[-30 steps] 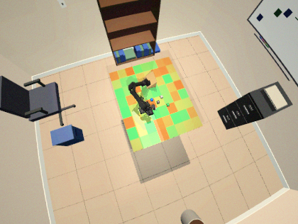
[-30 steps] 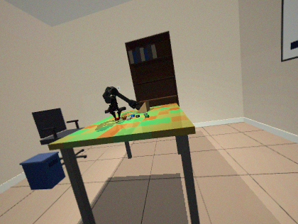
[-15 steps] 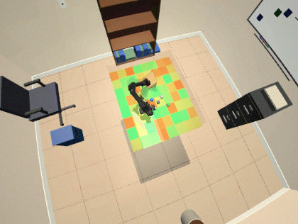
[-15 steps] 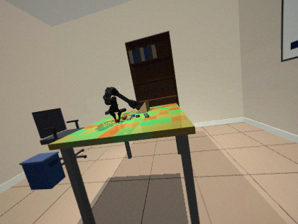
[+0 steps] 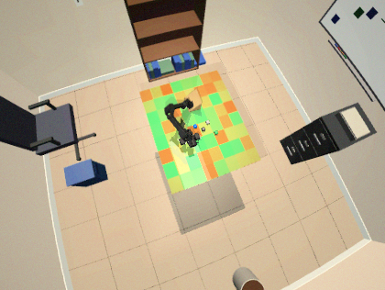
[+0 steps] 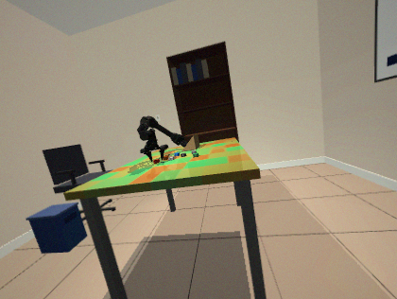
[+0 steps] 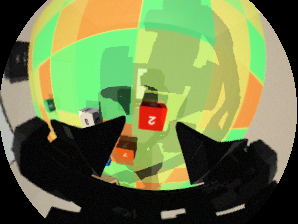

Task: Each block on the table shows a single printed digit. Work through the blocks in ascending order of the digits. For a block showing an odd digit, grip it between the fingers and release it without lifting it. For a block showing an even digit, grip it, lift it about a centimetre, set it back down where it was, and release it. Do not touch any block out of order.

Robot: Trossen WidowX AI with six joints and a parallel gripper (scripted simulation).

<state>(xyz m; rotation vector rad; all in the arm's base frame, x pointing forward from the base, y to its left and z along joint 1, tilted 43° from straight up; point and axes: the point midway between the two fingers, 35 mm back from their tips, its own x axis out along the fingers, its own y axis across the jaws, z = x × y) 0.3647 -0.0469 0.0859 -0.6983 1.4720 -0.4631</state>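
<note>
The red block is 10 mm ahead of my gripper tip. Also, from my gripper tip: white block: 100 mm to the left, 20 mm behind; blue block: 140 mm behind, 90 mm to the left; orange block: 70 mm behind, 30 mm to the left.
</note>
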